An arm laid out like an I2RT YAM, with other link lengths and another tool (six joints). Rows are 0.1 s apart.
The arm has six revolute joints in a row. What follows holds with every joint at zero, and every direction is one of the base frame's.
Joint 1 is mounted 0.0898 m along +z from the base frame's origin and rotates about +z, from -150 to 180 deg.
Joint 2 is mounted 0.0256 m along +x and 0.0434 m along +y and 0.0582 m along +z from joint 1 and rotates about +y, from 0 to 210 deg.
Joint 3 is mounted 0.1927 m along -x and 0.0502 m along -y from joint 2 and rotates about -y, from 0 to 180 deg.
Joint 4 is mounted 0.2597 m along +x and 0.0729 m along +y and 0.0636 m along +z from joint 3 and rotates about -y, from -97 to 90 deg.
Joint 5 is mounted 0.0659 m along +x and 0.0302 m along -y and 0.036 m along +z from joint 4 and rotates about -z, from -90 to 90 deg.
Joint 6 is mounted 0.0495 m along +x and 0.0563 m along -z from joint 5 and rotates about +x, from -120 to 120 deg.
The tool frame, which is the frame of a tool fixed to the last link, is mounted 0.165 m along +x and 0.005 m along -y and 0.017 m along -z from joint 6; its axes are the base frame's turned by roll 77.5, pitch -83.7 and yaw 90 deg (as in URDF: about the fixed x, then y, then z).
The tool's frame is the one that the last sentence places.
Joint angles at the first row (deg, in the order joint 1, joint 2, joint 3, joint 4, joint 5, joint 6):
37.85, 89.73, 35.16, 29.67, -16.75, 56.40
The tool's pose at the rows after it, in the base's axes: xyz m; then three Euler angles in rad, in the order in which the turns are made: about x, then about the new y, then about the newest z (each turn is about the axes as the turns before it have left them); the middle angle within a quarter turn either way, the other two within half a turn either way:
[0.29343 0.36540 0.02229 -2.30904 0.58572 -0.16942]
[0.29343 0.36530 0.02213 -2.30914 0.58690 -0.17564]
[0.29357 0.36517 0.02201 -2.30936 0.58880 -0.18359]
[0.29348 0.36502 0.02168 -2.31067 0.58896 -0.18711]
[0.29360 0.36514 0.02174 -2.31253 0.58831 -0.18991]
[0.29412 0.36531 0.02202 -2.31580 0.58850 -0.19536]
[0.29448 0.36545 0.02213 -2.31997 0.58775 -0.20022]
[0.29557 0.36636 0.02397 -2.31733 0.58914 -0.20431]
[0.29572 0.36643 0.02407 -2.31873 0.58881 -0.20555]
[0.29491 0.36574 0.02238 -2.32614 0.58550 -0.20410]
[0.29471 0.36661 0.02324 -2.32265 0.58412 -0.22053]
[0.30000 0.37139 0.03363 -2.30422 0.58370 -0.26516]
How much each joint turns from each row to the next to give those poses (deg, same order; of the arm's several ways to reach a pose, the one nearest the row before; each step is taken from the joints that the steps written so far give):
0.00, 0.00, 0.00, 0.00, 0.02, -0.19
0.00, 0.00, 0.00, -0.02, 0.00, -0.38
0.00, 0.00, 0.02, -0.05, 0.02, -0.48
0.00, 0.00, 0.02, -0.10, 0.00, -0.26
0.00, 0.00, 0.17, -0.31, -0.02, -0.24
0.00, 0.00, 0.33, -0.53, 0.02, -0.46
-0.01, 0.00, 0.35, -0.61, 0.00, -0.46
0.01, 0.00, 0.37, -0.24, -0.02, -0.13
-0.01, 0.00, 0.13, -0.22, 0.00, -0.13
0.00, 0.00, 0.03, -0.46, 0.00, -0.22
0.00, 0.00, 0.26, -0.28, -0.29, -0.81
-0.34, 0.00, 2.32, -1.90, -1.09, -1.99

